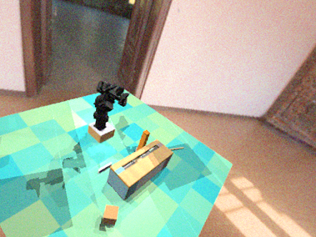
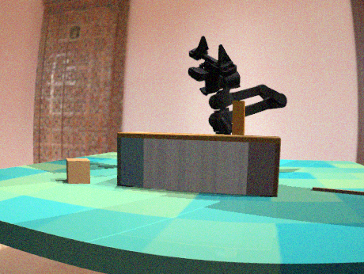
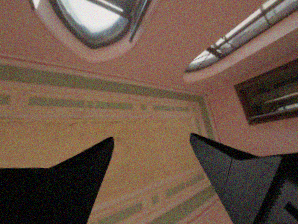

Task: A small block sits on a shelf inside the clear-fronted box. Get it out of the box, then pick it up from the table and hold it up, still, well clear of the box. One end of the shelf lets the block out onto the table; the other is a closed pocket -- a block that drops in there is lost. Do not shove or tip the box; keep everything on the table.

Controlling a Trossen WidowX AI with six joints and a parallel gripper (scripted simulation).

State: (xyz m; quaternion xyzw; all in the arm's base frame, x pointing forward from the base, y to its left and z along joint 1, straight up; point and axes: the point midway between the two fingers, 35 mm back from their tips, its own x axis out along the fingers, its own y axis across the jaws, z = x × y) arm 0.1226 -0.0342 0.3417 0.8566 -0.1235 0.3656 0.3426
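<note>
Right now the box is 210 mm ahead of my gripper tip, 10 mm to the left of it and 370 mm below it. Round my gripper tip: tan block (220 mm ahead, 350 mm below); then brown cube (310 mm ahead, 300 mm to the right, 410 mm below); then orange bar (160 mm ahead, 90 mm to the left, 330 mm below).
</note>
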